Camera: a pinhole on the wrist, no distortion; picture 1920 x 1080 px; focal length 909.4 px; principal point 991.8 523.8 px. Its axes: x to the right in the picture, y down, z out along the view. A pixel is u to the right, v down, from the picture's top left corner.
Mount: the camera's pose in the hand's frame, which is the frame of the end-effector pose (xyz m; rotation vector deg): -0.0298 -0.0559 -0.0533 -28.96 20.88 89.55
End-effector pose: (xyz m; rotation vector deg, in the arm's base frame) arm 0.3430 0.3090 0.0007 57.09 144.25 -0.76
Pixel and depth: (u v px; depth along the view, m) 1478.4 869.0 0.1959
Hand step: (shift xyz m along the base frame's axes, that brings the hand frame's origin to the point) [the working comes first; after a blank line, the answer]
In the camera's frame: 0.1048 0.0744 0.1959

0.1863 0.0084 0.0206
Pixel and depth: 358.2 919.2 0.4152
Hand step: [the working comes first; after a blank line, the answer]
In the camera's frame: -0.2893 0.1805 0.4152

0.2660 -0.3024 -0.3137
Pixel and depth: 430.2 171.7 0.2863
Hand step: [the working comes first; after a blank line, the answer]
In the camera's frame: -0.1768 -0.1108 0.2863

0.0438 -0.0487 -0.2928
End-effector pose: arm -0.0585 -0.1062 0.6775 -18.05 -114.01 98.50
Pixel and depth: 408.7 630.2 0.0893
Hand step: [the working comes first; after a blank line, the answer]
In the camera's frame: -0.0573 0.0104 0.0893

0.0233 -0.0779 0.0424
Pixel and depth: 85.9 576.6 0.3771
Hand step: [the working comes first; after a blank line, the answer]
In the camera's frame: -0.3756 0.0219 0.3771

-0.1354 -0.4699 0.1168
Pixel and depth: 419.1 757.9 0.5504
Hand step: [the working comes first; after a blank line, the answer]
In the camera's frame: -0.3466 0.1417 0.5504

-0.0956 -0.6206 -0.0279
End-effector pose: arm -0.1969 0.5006 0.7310 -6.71 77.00 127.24
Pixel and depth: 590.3 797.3 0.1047
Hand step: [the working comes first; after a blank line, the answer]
In the camera's frame: -0.0462 0.0315 0.1047

0.0920 0.0355 0.0188
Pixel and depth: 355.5 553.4 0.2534
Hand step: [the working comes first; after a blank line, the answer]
In the camera's frame: -0.1773 0.0082 0.2534

0.1373 0.2173 0.0876
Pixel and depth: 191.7 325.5 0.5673
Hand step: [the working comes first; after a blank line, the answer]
In the camera's frame: -0.4991 -0.1237 0.5673

0.1843 0.6714 0.1930
